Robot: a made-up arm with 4 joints. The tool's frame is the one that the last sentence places.
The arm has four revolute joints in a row. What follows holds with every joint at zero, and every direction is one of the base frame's. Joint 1 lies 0.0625 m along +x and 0.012 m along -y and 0.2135 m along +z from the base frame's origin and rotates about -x. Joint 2 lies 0.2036 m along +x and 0.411 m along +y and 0.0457 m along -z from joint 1 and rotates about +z. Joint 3 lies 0.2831 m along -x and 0.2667 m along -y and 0.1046 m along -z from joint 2 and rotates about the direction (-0.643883, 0.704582, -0.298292). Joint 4 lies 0.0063 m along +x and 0.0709 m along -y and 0.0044 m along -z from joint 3 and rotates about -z. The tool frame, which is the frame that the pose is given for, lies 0.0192 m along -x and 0.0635 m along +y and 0.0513 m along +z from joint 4; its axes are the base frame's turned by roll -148.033, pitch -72.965 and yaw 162.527 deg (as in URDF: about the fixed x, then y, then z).
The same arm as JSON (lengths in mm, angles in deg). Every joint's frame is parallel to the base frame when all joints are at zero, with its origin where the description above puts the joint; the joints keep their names.
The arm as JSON. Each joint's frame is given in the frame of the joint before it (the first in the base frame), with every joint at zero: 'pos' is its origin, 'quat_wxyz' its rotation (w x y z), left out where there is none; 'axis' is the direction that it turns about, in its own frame. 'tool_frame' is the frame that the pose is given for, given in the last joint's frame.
{
  "length_unit": "mm",
  "angle_unit": "deg",
  "joints": [
    {
      "joint": "joint 1",
      "pos": [
        62.5,
        -12.0,
        213.5
      ],
      "axis": [
        -1.0,
        0.0,
        0.0
      ]
    },
    {
      "joint": "joint 2",
      "pos": [
        203.6,
        411.0,
        -45.7
      ],
      "axis": [
        0.0,
        0.0,
        1.0
      ]
    },
    {
      "joint": "joint 3",
      "pos": [
        -283.1,
        -266.7,
        -104.6
      ],
      "axis": [
        -0.643883,
        0.704582,
        -0.298292
      ]
    },
    {
      "joint": "joint 4",
      "pos": [
        6.3,
        -70.9,
        -4.4
      ],
      "axis": [
        0.0,
        0.0,
        -1.0
      ]
    }
  ],
  "tool_frame": {
    "pos": [
      -19.2,
      63.5,
      51.3
    ],
    "quat_wxyz": [
      0.598588,
      0.044419,
      -0.788855,
      0.132012
    ]
  }
}

